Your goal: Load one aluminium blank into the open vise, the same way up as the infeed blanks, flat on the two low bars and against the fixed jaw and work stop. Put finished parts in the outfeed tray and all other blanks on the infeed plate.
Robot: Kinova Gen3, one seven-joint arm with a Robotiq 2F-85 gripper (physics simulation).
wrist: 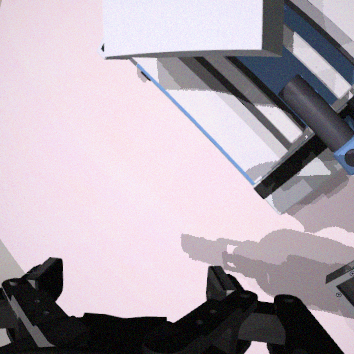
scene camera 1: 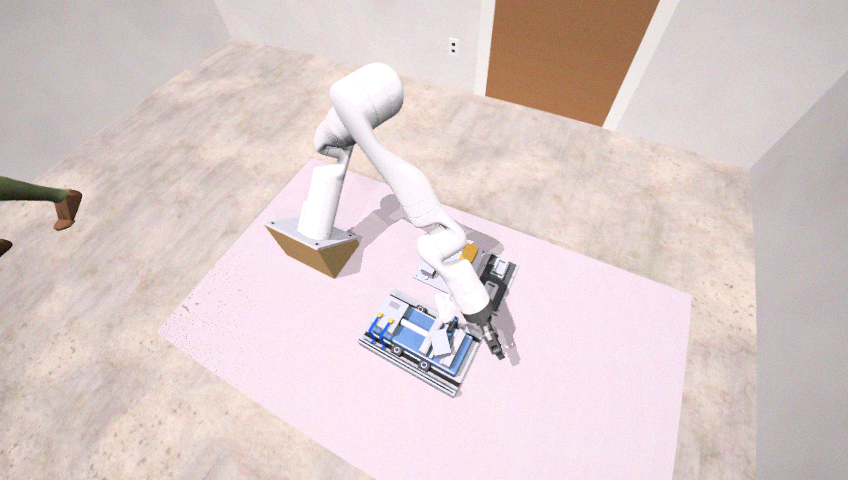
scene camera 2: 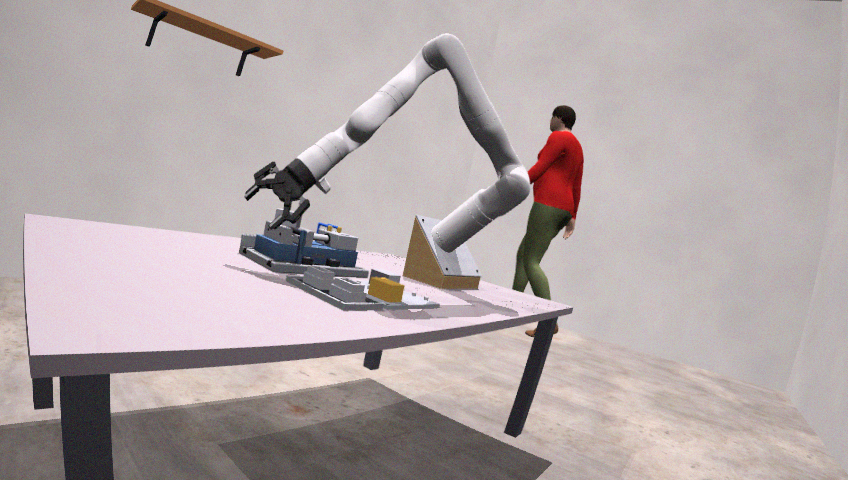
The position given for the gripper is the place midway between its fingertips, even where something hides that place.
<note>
The gripper [scene camera 2: 257, 213] is open, holding nothing. Also in view: an outfeed tray [scene camera 1: 501, 293] and a vise base [scene camera 1: 409, 338].
The gripper also shows in the wrist view [wrist: 134, 278] and in scene camera 1 [scene camera 1: 497, 345]. The outfeed tray shows as well in scene camera 2 [scene camera 2: 294, 280]. The vise base shows as well in the wrist view [wrist: 274, 71] and in scene camera 2 [scene camera 2: 274, 249].
</note>
